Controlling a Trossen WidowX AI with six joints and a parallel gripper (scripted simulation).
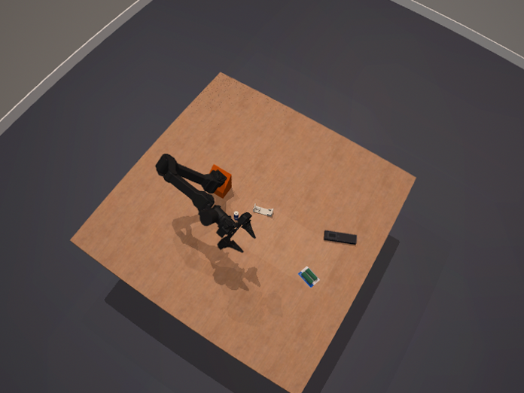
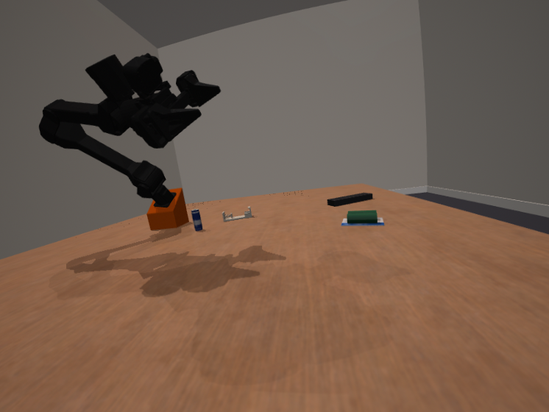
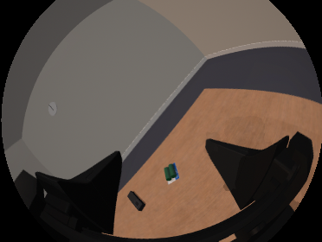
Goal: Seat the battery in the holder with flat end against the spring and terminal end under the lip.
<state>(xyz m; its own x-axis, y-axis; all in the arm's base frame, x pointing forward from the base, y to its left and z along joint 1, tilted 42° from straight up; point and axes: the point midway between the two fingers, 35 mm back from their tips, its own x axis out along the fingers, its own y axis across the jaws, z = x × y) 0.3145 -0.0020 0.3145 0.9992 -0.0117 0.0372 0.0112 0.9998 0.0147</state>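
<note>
My gripper tip is 200 mm past the battery, 140 mm to the right of it and 250 mm above it. Round my gripper tip: black bar: 250 mm ahead, 410 mm to the left, 270 mm below; white card: 250 mm ahead, 150 mm to the left, 270 mm below.
</note>
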